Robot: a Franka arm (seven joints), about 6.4 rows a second.
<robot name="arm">
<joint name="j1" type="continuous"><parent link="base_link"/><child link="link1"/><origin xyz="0.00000 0.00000 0.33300" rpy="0.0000 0.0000 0.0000"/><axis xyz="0 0 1"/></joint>
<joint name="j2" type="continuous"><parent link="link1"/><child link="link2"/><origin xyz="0.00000 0.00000 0.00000" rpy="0.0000 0.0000 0.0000"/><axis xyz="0 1 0"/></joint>
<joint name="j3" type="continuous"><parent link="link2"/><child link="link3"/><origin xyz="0.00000 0.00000 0.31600" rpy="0.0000 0.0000 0.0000"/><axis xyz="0 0 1"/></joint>
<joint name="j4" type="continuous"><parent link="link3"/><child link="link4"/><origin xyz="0.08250 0.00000 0.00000" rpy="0.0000 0.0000 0.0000"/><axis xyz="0 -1 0"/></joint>
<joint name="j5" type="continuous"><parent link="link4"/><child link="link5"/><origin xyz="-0.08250 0.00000 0.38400" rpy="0.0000 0.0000 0.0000"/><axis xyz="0 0 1"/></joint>
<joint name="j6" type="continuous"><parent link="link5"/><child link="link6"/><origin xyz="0.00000 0.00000 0.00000" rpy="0.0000 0.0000 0.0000"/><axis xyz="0 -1 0"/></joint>
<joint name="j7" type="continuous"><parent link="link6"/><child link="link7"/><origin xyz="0.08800 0.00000 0.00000" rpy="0.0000 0.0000 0.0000"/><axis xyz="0 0 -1"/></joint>
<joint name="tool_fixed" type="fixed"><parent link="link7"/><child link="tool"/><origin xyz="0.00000 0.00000 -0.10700" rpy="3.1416 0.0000 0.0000"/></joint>
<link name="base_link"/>
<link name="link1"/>
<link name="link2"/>
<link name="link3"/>
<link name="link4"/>
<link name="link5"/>
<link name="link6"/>
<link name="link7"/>
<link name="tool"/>
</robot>
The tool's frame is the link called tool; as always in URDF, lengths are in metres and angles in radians. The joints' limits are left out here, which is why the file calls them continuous.
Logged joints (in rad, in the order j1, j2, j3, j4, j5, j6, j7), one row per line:
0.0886 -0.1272 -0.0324 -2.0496 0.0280 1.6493 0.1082
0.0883 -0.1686 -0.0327 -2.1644 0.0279 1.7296 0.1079
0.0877 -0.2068 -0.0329 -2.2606 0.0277 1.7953 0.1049
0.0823 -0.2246 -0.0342 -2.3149 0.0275 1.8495 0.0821
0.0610 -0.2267 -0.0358 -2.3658 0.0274 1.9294 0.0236
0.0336 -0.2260 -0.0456 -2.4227 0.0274 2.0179 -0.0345
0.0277 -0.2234 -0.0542 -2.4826 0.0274 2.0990 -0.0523
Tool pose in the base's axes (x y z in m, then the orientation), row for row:
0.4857 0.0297 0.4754 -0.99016 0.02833 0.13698 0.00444
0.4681 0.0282 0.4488 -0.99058 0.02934 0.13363 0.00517
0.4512 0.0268 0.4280 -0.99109 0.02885 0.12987 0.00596
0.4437 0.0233 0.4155 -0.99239 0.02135 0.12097 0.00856
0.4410 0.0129 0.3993 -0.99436 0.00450 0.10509 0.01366
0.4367 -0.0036 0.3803 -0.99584 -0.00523 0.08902 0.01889
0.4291 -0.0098 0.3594 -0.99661 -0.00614 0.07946 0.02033
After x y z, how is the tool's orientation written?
As a quaternion, x y z w.
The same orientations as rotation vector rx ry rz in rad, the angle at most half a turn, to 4 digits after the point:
-3.1019 0.0888 0.4291
-3.1018 0.0919 0.4184
-3.1019 0.0903 0.4065
-3.1008 0.0667 0.3780
-3.0970 0.0140 0.3273
-3.0914 -0.0162 0.2763
-3.0911 -0.0190 0.2465

